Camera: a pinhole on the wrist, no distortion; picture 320 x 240 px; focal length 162.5 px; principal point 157.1 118.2 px. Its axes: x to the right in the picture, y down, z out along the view. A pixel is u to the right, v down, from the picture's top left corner.
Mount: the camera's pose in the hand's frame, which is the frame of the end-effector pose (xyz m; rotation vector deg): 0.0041 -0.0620 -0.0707 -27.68 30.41 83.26
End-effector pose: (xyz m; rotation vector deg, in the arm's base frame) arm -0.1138 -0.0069 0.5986 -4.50 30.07 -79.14
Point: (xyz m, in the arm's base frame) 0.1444 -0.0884 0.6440
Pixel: 190.3 88.5
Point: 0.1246 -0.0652 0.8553
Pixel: 116.5 126.2
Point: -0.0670 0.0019 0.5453
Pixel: 270.4 118.1
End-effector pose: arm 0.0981 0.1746 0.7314 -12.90 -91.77 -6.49
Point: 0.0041 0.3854 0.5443
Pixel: 191.3 214.7
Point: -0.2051 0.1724 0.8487
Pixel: 29.1 50.5
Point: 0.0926 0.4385 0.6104
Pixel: 249.0 186.4
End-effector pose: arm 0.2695 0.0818 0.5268 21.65 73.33 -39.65
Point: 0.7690 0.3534 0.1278
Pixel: 284.2 19.1
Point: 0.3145 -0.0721 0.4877
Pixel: 13.6 29.2
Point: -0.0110 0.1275 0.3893
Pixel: behind the camera
